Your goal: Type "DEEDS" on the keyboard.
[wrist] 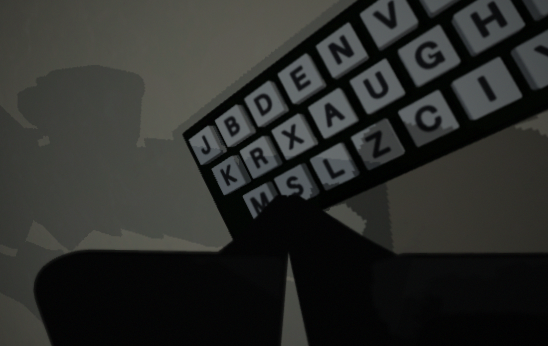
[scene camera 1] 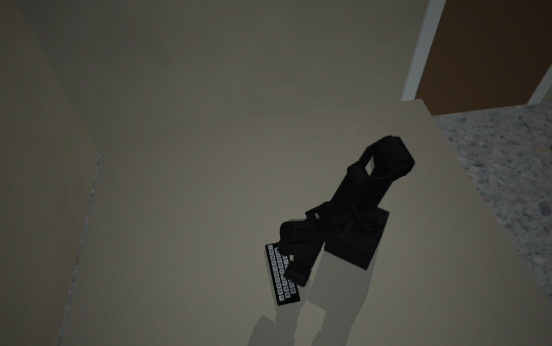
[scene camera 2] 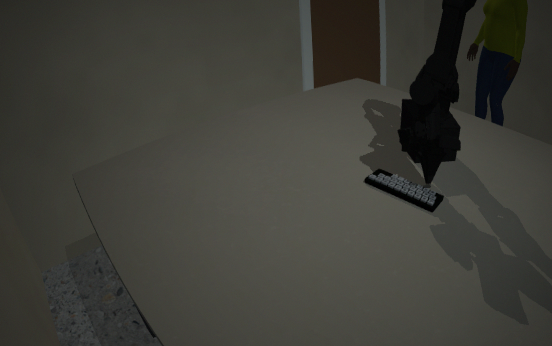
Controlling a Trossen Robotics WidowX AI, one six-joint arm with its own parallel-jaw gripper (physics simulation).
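Frame: origin at the arm's base, x right, y ahead, z up, level; centimetres.
Where they show: gripper, fingertip midpoint: (wrist: 286, 206) (scene camera 1: 293, 282) (scene camera 2: 428, 183); arm's base, link origin: (scene camera 1: 365, 226) (scene camera 2: 438, 113).
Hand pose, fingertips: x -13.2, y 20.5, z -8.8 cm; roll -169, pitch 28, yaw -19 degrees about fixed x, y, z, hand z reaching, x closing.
Each offset is from my fingertips to the top centre of the thing. Level surfaces: height alone.
A small black keyboard @(dx +4.4, dy +3.4, dz -1.3 cm) (scene camera 1: 281, 275) (scene camera 2: 404, 189) (wrist: 210, 192) with pale letter keys lies flat on the table. In the wrist view the D key @(dx -0.4, dy +4.2, dz -1.3 cm) (wrist: 263, 104), the E key @(dx +1.3, dy +4.6, dz -1.3 cm) (wrist: 301, 79) and the S key @(dx +0.0, dy +0.5, dz -1.3 cm) (wrist: 295, 186) show. D and E lie in the far row, S in the near row beside M. My gripper (scene camera 2: 428, 182) (wrist: 286, 206) is shut and empty, its tips pointing down. In the wrist view its tips overlap the lower edges of S and M. The tips look slightly above the keyboard at its near side; contact cannot be told.
The table @(dz -2.9 cm) (scene camera 1: 190, 210) (scene camera 2: 240, 210) carries the arm's base (scene camera 1: 356, 242) beside the keyboard. Shadows of the arm fall across the table and part of the keys. A brown door (scene camera 1: 480, 55) (scene camera 2: 345, 42) and a person in a yellow-green top (scene camera 2: 505, 27) stand beyond the table.
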